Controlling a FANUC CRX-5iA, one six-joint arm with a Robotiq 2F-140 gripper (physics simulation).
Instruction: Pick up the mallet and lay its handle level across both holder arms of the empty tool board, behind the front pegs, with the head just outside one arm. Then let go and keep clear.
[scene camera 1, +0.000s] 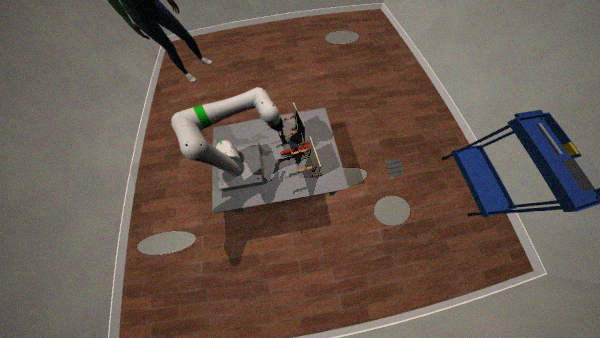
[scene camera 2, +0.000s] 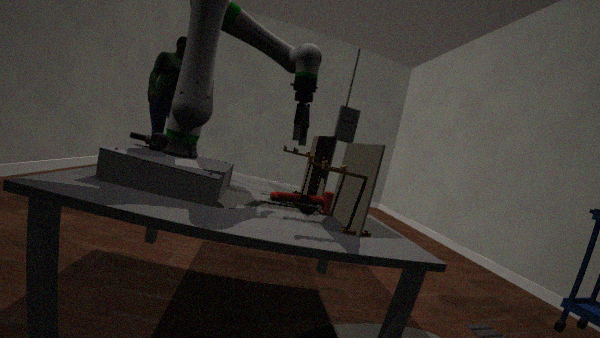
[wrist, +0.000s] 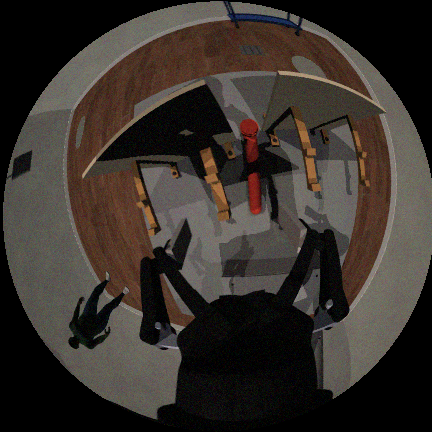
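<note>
The red mallet (scene camera 1: 287, 152) (scene camera 2: 295, 198) (wrist: 255, 192) lies low near the table, between two upright tool boards, its head toward the boards' side and its handle toward the robot base. What supports it is dark and hard to make out. One tool board (scene camera 1: 299, 120) (wrist: 170, 125) is at the left in the wrist view, the other tool board (scene camera 2: 360, 167) (wrist: 325, 102) at the right. Each has two orange holder arms with pegs; no tool shows on them. My gripper (scene camera 2: 300, 141) (wrist: 233, 219) is open and empty, pointing down above the holder-arm height near the left board, apart from the mallet.
The grey table (scene camera 1: 230, 201) (scene camera 2: 150, 220) carries the robot's base block (scene camera 2: 150, 175). A person (scene camera 1: 170, 35) (scene camera 2: 162, 85) (wrist: 92, 315) stands on the floor beyond the table. A blue cart (scene camera 1: 487, 180) stands at the right in scene camera 1.
</note>
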